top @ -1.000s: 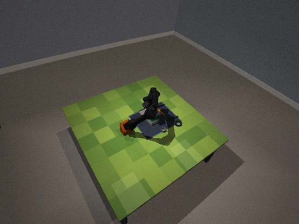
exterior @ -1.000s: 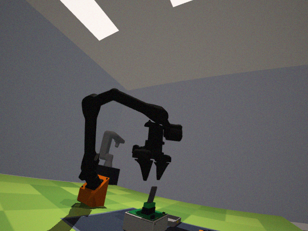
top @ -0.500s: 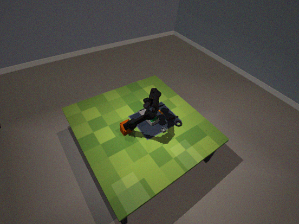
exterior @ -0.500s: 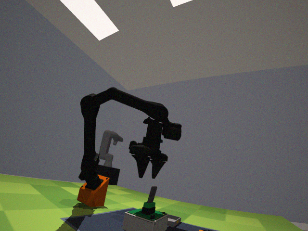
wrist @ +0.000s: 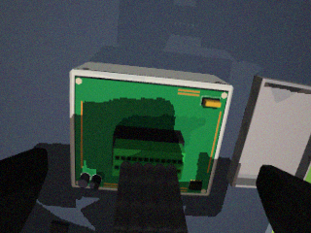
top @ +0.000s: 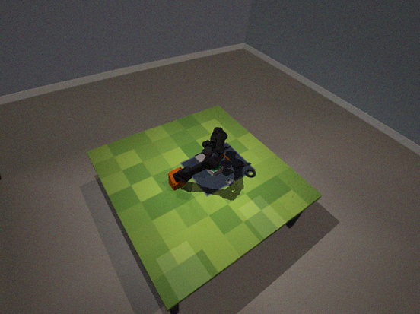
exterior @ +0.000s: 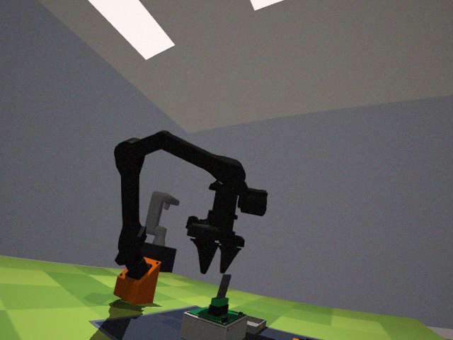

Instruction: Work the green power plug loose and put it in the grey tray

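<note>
Right now the green power plug is 5 cm below my gripper tip and 3 cm ahead of it. From my gripper tip the other things lie so: dark mat (14 cm below, 8 cm ahead); dark bar (24 cm ahead, 13 cm below, 11 cm to the right).
</note>
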